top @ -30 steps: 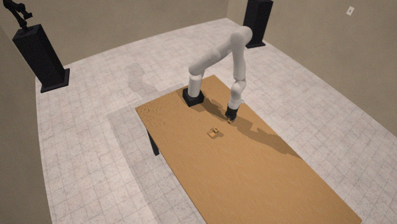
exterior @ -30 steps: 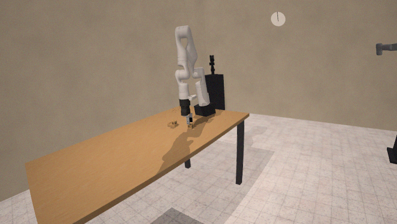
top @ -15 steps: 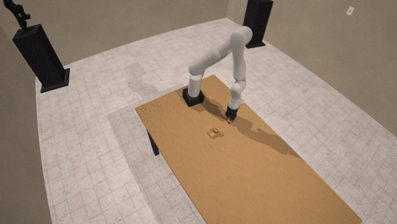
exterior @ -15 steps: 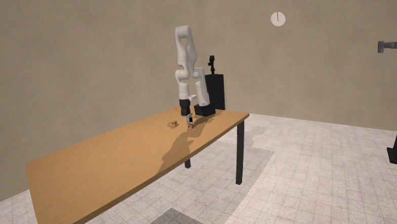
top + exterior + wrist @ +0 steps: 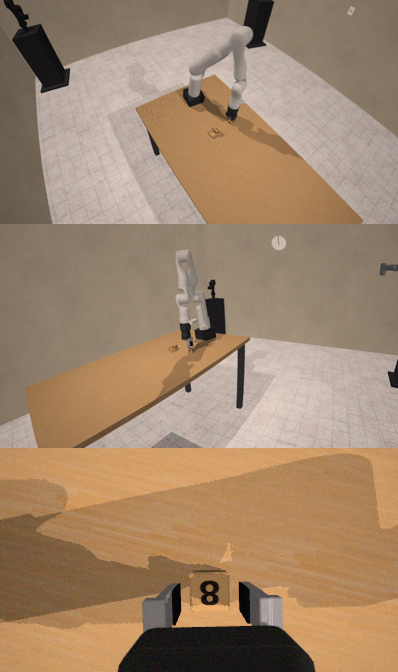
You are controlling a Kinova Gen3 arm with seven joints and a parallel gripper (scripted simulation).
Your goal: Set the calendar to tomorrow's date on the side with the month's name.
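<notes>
My gripper is now 4 cm above the wooden date cube. From my hand the other things lie so: wooden tray (4 cm ahead, 16 cm to the right, 5 cm below).
</notes>
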